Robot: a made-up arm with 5 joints.
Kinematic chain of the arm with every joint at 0, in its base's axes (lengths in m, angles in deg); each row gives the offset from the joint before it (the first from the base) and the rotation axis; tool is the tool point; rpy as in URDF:
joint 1: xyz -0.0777 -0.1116 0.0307 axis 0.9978 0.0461 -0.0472
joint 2: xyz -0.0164 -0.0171 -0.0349 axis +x
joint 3: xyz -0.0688 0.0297 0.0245 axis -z
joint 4: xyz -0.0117 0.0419 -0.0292 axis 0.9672 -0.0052 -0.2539
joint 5: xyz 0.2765 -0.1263 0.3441 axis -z
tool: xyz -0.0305 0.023 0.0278 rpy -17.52 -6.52 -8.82
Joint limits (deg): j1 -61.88..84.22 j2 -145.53..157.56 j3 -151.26..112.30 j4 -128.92..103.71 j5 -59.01..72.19
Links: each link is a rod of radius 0.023 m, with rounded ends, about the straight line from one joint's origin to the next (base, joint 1, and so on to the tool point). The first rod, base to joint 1, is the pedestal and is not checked.
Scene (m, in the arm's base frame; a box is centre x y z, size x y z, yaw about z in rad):
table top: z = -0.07
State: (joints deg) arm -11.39 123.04 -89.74 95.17 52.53
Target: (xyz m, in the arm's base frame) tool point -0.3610 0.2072 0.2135
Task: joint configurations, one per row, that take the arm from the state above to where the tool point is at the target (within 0.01 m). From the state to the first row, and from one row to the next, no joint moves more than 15 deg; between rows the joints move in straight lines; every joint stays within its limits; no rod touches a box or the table.
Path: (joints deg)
1: -6.10 124.07 -75.54 96.02 54.50
2: -0.81 125.11 -61.33 96.88 56.46
3: 4.48 126.14 -47.13 97.73 58.43
4: 9.77 127.18 -32.92 98.59 60.39
5: 15.06 128.21 -18.72 99.44 62.36
6: 20.36 129.25 -4.51 100.29 64.33
7: 25.65 130.28 9.69 101.15 66.29
8: 30.94 131.31 23.90 102.00 68.26
9: 36.23 132.35 38.10 102.86 70.22
10: 41.52 133.38 52.31 103.71 72.19

